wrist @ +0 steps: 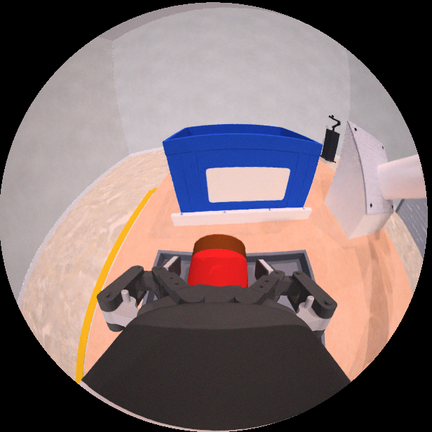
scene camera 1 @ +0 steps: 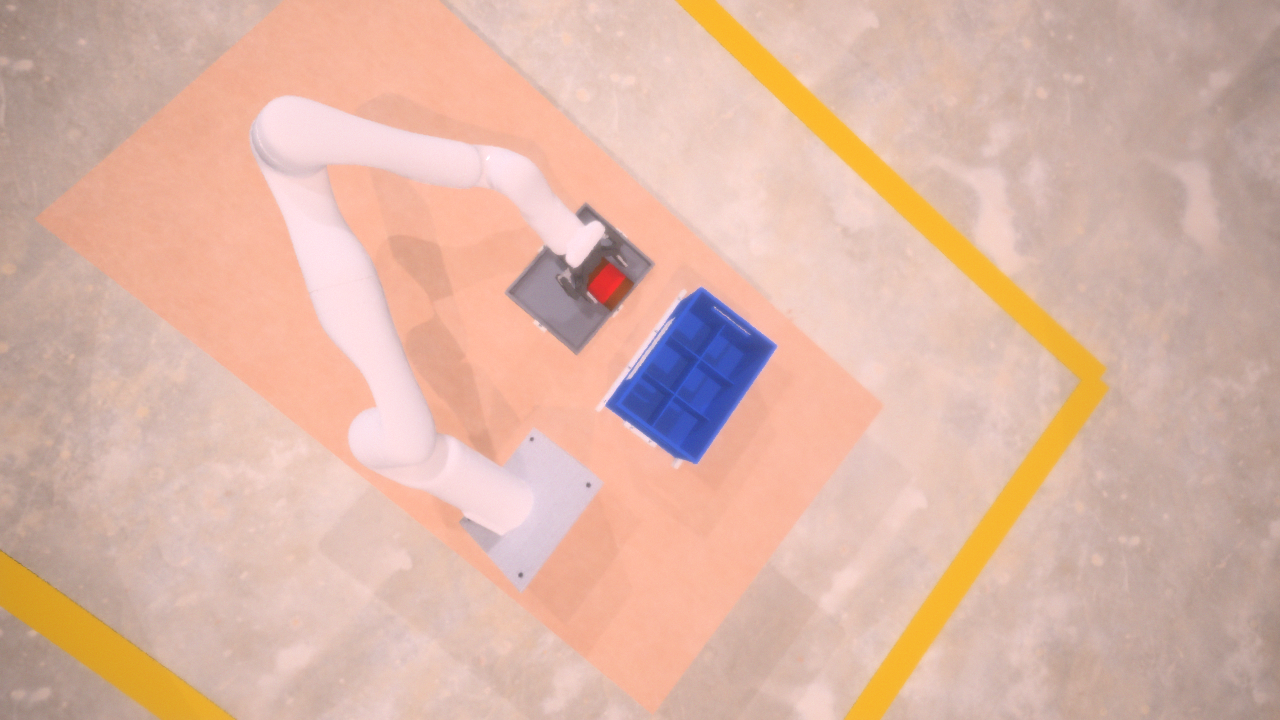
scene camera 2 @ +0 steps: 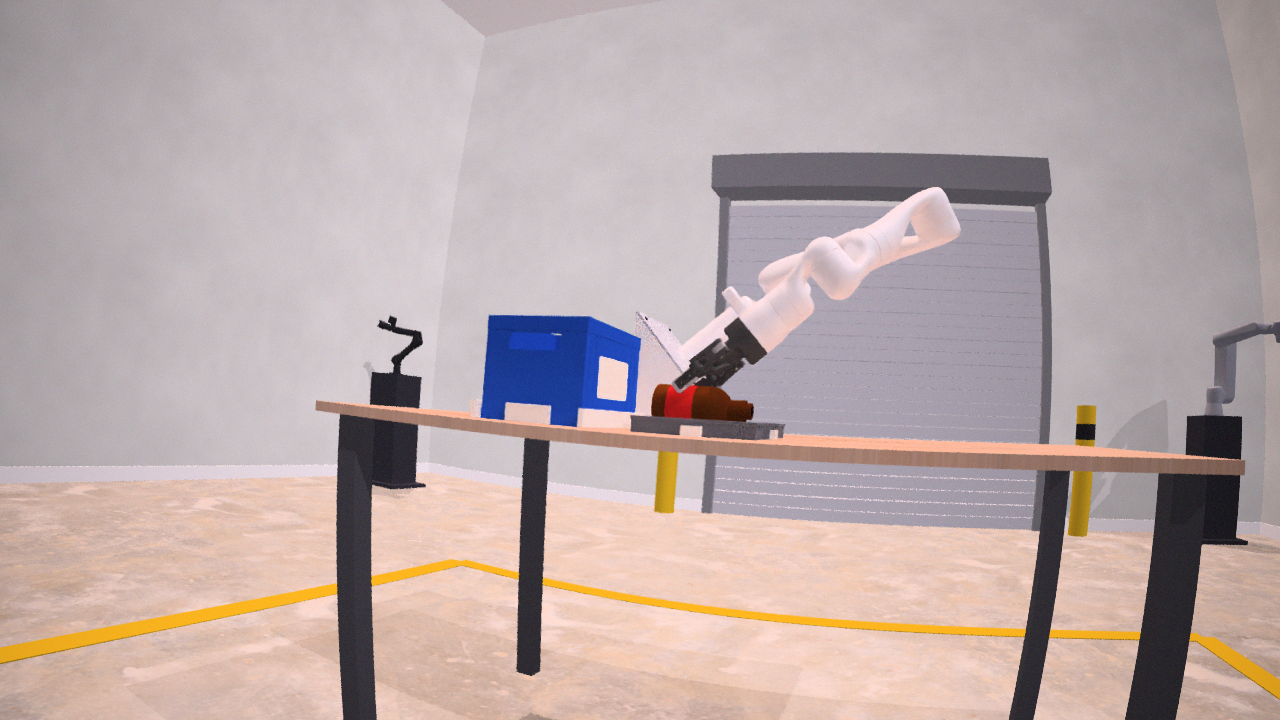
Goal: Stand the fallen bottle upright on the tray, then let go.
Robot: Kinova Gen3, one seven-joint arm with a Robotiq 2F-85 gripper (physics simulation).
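Frame: origin at the arm's base, x ahead, y left, z up, level; centimetres.
Seen in the pictures: gripper, fingertip midpoint: (scene camera 1: 609,283) (scene camera 2: 683,392); arm's base, origin of the base link: (scene camera 1: 511,505).
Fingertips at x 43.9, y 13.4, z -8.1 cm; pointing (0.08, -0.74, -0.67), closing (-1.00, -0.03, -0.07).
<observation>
Pixels of each thing's middle, then the offset from my fingertips to it.
- brown bottle with a red label, body centre: (scene camera 2: 704,409) (scene camera 1: 593,272) dx +0.0, dy +3.9, dz -2.5 cm
- grey tray, body centre: (scene camera 2: 714,428) (scene camera 1: 581,279) dx -2.1, dy +5.1, dz -5.4 cm
- blue crate with compartments, body centre: (scene camera 2: 565,375) (scene camera 1: 687,376) dx -4.1, dy -23.8, dz +2.1 cm
The brown bottle with a red label (scene camera 1: 608,282) (scene camera 2: 707,402) (wrist: 218,260) lies on its side on the grey tray (scene camera 1: 546,295) (scene camera 2: 662,428) (wrist: 287,254). In scene camera 2 its neck points right and its base points left, toward the blue crate. My gripper (scene camera 1: 592,271) (scene camera 2: 684,382) (wrist: 217,266) is open and comes down at a slant over the bottle. In the wrist view one finger shows on each side of the red label, with gaps between. The gripper body hides the bottle's neck in the wrist view and scene camera 1.
A blue crate with compartments (scene camera 1: 735,385) (scene camera 2: 537,367) (wrist: 190,185) stands on the table near the tray, beyond the bottle's base. White strips run along the crate's foot. The arm's grey base plate (scene camera 1: 554,501) (scene camera 2: 657,335) (wrist: 345,200) is beside the crate, on the right in the wrist view.
</observation>
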